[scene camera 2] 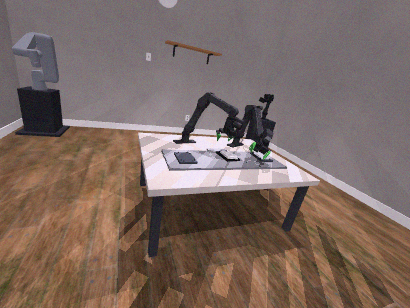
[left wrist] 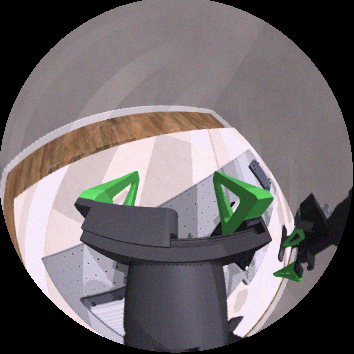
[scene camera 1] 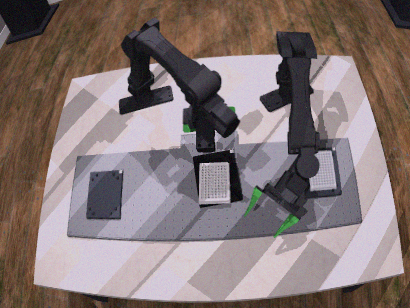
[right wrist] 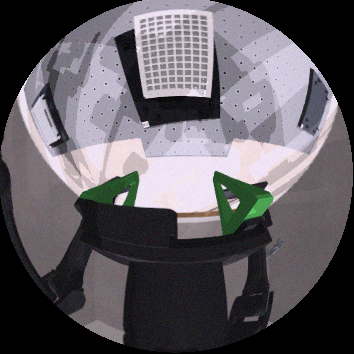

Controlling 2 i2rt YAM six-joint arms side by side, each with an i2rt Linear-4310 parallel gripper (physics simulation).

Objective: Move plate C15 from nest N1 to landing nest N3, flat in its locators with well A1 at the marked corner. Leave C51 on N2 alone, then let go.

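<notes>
A white well plate lies on the middle black nest, turned relative to it and overhanging one end. A second white plate lies on the nest at the right of scene camera 1. The dark nest at the left holds no plate. Plate and nest labels and well A1 are unreadable. My right gripper is open, raised behind the middle nest. My left gripper is open between the middle and right nests.
The nests stand on a grey perforated board on the table. My left arm reaches over the right nest and partly hides its plate. My right arm arches behind the middle nest. A small white marker sits at a middle-nest corner.
</notes>
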